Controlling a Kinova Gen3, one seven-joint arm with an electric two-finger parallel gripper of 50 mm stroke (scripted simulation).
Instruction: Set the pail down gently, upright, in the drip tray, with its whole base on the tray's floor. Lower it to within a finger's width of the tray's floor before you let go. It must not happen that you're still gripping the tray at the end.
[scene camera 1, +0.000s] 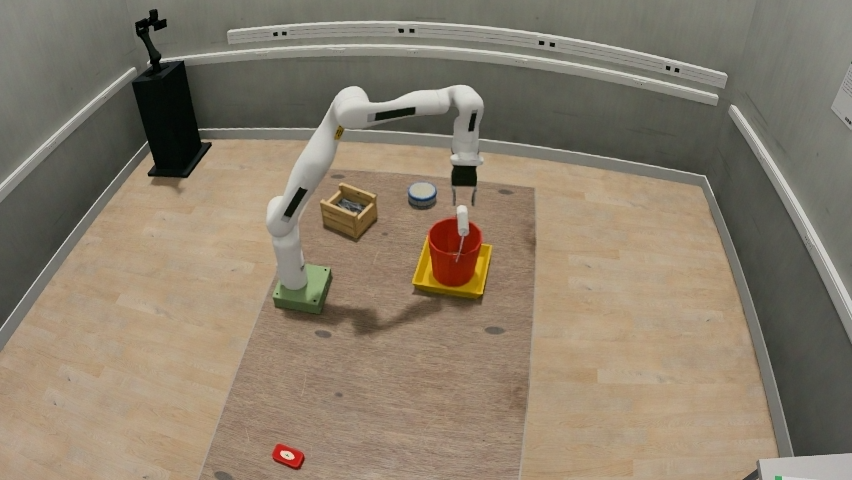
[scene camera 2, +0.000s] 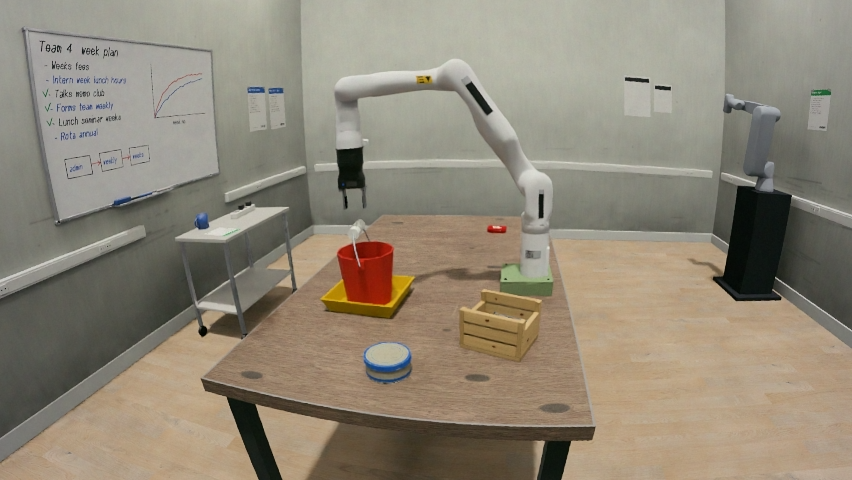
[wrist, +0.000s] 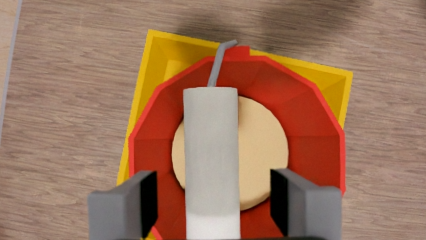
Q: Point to a red pail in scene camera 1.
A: At 444, 241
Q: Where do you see the gripper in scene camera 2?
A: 355, 207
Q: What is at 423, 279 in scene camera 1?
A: A yellow drip tray.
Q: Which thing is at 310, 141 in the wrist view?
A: A red pail.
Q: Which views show the red pail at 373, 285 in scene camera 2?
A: Scene camera 1, scene camera 2 and the wrist view: all of them.
